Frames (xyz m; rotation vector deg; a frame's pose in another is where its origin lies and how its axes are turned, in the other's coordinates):
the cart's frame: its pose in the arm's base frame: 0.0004 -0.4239 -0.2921 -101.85 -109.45 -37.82
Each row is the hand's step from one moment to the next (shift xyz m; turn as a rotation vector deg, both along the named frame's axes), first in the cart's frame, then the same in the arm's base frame.
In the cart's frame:
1: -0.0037 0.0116 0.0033 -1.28 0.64 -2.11
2: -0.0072 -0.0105 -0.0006 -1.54 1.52 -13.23
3: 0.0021 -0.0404 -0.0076 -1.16 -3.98 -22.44
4: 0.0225 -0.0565 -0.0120 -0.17 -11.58 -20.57
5: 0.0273 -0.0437 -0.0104 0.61 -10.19 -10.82
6: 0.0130 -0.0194 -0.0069 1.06 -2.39 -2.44
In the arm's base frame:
1: 0.0118 -0.0002 -0.0044 0.73 -2.27 0.90
2: -0.0100 -0.0066 -0.0044 1.64 -9.30 9.52
3: -0.0404 -0.0053 0.0055 -3.87 -15.00 16.75
4: -0.0580 0.0070 0.0208 -11.52 -13.50 15.56
5: -0.0455 0.0125 0.0231 -10.20 -6.79 8.44
6: -0.0203 0.0048 0.0126 -2.46 -0.81 2.47

